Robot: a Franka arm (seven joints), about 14 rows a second.
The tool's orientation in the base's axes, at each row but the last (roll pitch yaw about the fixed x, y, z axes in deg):
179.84 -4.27 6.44
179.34 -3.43 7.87
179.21 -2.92 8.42
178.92 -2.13 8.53
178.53 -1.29 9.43
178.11 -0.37 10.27
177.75 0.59 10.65
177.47 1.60 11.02
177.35 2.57 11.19
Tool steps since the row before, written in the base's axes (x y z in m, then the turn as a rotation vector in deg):
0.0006 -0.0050 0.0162 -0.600 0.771 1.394
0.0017 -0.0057 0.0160 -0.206 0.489 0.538
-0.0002 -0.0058 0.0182 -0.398 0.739 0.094
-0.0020 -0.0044 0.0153 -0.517 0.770 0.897
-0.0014 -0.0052 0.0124 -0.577 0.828 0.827
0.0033 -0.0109 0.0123 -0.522 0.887 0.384
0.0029 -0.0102 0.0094 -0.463 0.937 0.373
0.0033 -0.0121 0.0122 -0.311 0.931 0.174
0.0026 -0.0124 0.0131 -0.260 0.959 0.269
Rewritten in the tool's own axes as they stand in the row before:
0.0012 0.0051 -0.0161 -0.405 -0.829 -1.430
0.0019 0.0061 -0.0158 -0.105 -0.506 -0.551
-0.0001 0.0060 -0.0181 -0.280 -0.788 -0.119
-0.0021 0.0043 -0.0153 -0.363 -0.821 -0.927
-0.0020 0.0052 -0.0123 -0.415 -0.890 -0.860
0.0014 0.0117 -0.0119 -0.353 -0.953 -0.418
0.0009 0.0109 -0.0090 -0.286 -0.991 -0.409
0.0006 0.0130 -0.0117 -0.132 -0.965 -0.213
-0.0004 0.0133 -0.0125 -0.081 -0.978 -0.311

